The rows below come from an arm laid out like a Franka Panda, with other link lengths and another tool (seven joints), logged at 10 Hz.
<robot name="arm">
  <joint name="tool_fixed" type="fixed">
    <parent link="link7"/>
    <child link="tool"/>
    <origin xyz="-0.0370 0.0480 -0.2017" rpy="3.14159 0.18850 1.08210"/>
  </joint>
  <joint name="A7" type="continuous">
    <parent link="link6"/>
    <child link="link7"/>
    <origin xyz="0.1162 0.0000 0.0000"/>
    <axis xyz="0 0 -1"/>
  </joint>
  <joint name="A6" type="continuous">
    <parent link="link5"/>
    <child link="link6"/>
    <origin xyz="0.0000 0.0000 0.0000"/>
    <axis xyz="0 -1 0"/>
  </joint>
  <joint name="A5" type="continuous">
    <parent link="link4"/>
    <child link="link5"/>
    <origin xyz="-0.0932 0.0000 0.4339"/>
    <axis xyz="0 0 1"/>
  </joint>
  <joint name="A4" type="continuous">
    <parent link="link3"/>
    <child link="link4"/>
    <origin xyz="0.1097 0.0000 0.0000"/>
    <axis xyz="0 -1 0"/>
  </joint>
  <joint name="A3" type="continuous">
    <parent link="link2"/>
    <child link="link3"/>
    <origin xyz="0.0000 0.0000 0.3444"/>
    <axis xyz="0 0 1"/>
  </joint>
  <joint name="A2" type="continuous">
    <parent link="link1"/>
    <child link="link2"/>
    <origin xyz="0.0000 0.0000 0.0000"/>
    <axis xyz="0 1 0"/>
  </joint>
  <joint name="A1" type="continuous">
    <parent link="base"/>
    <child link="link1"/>
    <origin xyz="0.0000 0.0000 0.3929"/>
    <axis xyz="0 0 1"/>
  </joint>
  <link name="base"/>
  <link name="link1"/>
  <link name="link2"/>
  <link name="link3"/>
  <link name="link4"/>
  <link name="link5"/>
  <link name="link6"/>
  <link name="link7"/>
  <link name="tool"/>
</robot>
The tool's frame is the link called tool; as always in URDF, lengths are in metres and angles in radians. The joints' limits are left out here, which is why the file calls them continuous.
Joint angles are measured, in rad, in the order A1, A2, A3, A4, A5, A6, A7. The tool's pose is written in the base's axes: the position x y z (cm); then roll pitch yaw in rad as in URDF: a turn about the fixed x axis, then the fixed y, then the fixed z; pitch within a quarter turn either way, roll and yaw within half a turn. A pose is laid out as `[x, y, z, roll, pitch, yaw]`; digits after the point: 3 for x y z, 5 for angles.
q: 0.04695, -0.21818, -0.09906, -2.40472, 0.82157, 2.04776, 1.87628
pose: [61.490, 5.668, 39.431, -2.77092, 0.85005, -1.09468]
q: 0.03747, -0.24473, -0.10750, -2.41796, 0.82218, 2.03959, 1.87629
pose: [60.964, 4.789, 40.241, -2.75450, 0.85355, -1.09503]
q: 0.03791, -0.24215, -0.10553, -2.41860, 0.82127, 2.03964, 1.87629
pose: [60.928, 4.929, 40.039, -2.75973, 0.85386, -1.09612]
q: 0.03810, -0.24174, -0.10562, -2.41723, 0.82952, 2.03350, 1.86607
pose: [60.926, 5.134, 40.152, -2.74772, 0.85971, -1.08033]
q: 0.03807, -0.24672, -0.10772, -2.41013, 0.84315, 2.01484, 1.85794
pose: [60.949, 5.445, 40.879, -2.72443, 0.87370, -1.05486]
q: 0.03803, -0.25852, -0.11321, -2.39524, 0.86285, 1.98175, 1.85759
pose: [61.015, 5.804, 42.423, -2.68831, 0.89776, -1.02177]
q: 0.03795, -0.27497, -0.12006, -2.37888, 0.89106, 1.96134, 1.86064
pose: [61.334, 5.853, 44.521, -2.63105, 0.91632, -0.98695]
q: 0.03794, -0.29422, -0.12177, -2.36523, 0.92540, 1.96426, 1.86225
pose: [61.873, 5.788, 46.870, -2.55664, 0.92024, -0.95006]
